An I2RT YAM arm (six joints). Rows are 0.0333 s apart.
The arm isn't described. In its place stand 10 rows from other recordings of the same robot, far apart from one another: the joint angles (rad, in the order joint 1, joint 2, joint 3, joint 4, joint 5, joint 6), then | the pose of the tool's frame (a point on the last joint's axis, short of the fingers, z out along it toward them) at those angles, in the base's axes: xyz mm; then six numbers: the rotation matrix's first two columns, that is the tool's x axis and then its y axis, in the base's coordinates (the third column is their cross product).
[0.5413, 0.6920, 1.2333, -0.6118, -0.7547, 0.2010] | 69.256 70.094 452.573 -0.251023 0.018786 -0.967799 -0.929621 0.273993 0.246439
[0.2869, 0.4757, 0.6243, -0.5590, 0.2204, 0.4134] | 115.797 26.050 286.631 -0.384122 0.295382 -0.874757 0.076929 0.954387 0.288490
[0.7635, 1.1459, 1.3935, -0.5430, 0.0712, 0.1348] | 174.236 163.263 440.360 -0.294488 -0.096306 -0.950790 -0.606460 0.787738 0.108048
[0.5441, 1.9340, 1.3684, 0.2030, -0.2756, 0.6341] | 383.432 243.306 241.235 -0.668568 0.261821 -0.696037 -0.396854 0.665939 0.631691
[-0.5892, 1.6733, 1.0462, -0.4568, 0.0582, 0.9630] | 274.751 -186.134 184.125 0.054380 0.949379 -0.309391 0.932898 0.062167 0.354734
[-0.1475, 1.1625, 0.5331, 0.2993, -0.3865, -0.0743] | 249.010 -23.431 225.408 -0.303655 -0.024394 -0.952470 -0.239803 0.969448 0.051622
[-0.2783, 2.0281, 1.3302, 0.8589, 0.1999, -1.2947] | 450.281 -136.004 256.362 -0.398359 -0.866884 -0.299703 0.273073 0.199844 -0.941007
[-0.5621, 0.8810, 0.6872, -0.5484, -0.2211, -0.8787] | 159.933 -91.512 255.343 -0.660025 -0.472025 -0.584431 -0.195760 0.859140 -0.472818
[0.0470, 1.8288, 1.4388, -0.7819, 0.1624, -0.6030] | 379.012 12.065 230.549 -0.767417 -0.596368 -0.235406 -0.508535 0.789780 -0.342985
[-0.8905, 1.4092, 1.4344, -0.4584, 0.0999, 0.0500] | 198.683 -251.190 394.283 -0.222215 0.353686 -0.908585 0.842610 0.538513 0.003549
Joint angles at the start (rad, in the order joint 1, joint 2, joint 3, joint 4, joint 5, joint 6): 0.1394 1.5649 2.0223 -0.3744 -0.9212 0.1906
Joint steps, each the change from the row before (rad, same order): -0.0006 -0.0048 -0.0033 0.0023 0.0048 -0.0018; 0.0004 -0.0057 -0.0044 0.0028 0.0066 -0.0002; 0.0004 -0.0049 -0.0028 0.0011 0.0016 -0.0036; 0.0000 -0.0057 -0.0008 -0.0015 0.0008 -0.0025; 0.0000 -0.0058 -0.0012 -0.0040 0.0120 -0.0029; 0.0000 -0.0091 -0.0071 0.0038 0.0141 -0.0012; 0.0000 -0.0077 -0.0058 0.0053 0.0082 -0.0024; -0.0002 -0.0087 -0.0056 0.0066 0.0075 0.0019; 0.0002 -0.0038 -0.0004 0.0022 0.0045 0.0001; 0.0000 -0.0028 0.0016 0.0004 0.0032 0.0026; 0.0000 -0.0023 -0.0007 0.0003 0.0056 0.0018
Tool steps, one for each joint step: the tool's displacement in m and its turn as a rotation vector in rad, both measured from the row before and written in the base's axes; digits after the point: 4 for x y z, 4 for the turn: -0.0013 -0.0005 0.0007 0.0001 -0.0053 -0.0055; -0.0016 -0.0002 0.0006 0.0010 -0.0042 -0.0062; -0.0016 -0.0001 0.0007 -0.0012 -0.0063 -0.0014; -0.0023 -0.0003 0.0012 -0.0007 -0.0055 -0.0009; -0.0019 -0.0005 0.0009 -0.0002 -0.0029 -0.0121; -0.0023 -0.0006 0.0009 0.0016 -0.0066 -0.0141; -0.0021 -0.0005 0.0010 0.0006 -0.0090 -0.0083; -0.0026 -0.0006 0.0014 0.0032 -0.0079 -0.0075; -0.0015 -0.0003 0.0011 0.0014 -0.0054 -0.0043; -0.0014 -0.0003 0.0013 0.0025 -0.0025 -0.0030; -0.0007 -0.0002 0.0005 0.0020 -0.0003 -0.0054
